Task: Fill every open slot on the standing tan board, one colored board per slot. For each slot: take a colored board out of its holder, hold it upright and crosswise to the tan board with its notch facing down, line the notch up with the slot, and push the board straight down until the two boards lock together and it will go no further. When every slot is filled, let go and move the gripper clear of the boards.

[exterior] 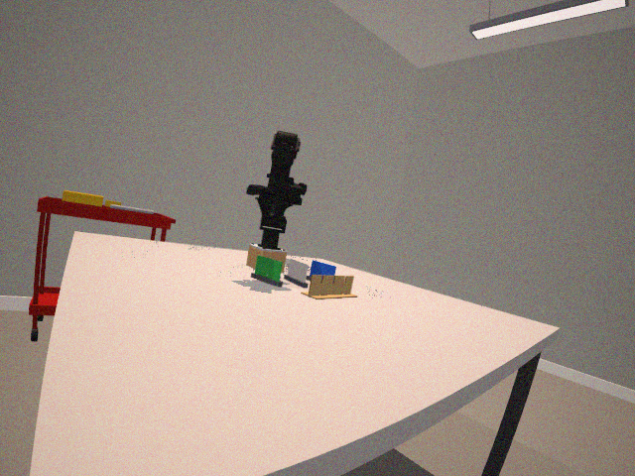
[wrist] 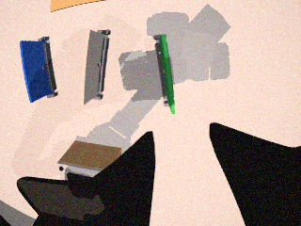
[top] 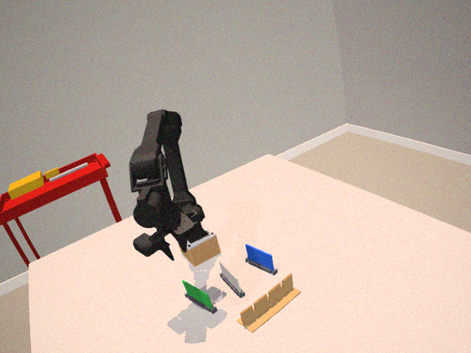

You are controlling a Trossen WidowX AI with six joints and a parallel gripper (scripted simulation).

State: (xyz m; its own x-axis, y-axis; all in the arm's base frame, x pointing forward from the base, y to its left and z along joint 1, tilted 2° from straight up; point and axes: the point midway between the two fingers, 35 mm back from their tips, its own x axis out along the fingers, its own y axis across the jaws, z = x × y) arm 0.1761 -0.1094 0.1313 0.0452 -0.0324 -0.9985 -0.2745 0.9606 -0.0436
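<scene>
Right now the green board is 2 cm ahead of my gripper tip and 14 cm below it. The rest, counted from my gripper tip: tan board (16 cm ahead, 14 cm to the left, 14 cm below); blue board (1 cm ahead, 22 cm to the left, 14 cm below); white board (2 cm ahead, 11 cm to the left, 14 cm below).
</scene>
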